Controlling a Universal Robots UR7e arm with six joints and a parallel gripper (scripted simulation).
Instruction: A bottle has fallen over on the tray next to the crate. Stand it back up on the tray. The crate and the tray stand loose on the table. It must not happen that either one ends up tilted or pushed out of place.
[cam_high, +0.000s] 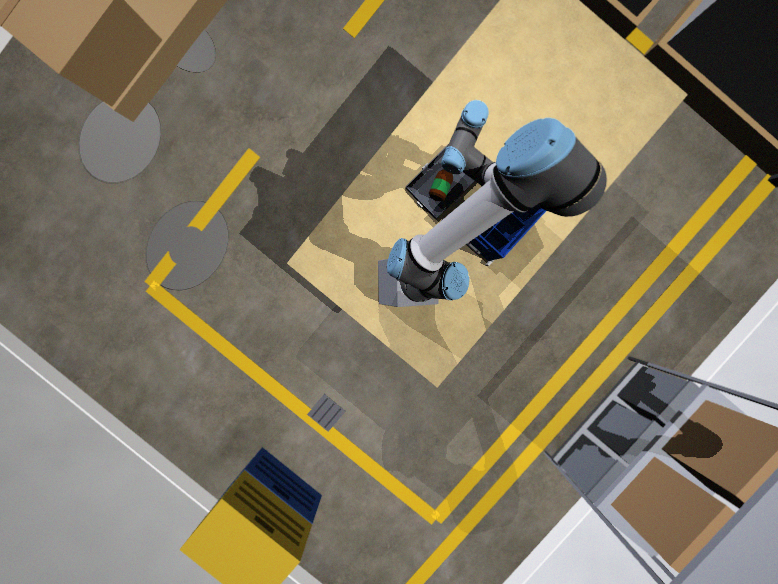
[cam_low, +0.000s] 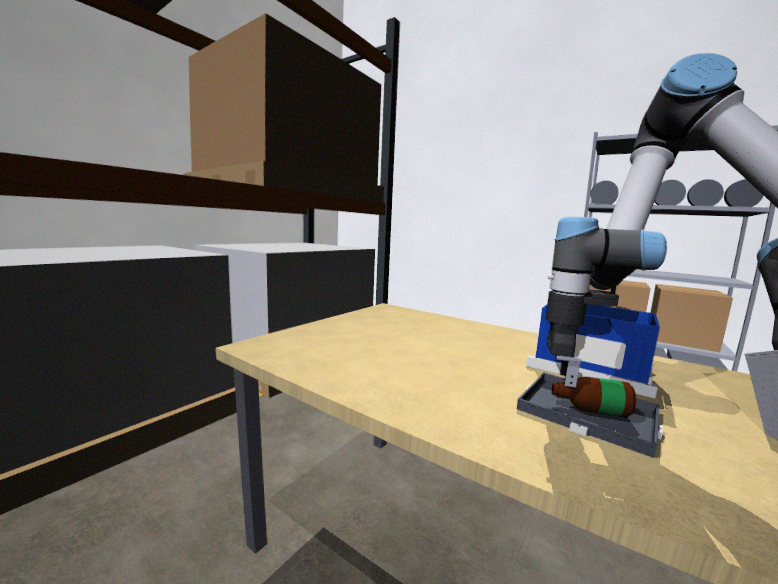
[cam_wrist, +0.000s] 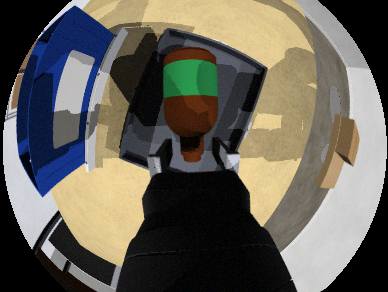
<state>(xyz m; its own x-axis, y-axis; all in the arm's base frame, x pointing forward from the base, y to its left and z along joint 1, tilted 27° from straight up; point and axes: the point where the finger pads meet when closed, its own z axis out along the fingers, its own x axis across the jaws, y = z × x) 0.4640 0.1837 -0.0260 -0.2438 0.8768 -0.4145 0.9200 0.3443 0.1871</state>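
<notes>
Right now my hand is 50 mm past the bottle, 40 mm above it and 10 mm to the left of it. From my hand the other things lie so: dark grey tray: 70 mm below, 50 mm behind, 10 mm to the right; blue crate: 300 mm to the right, 40 mm behind.
</notes>
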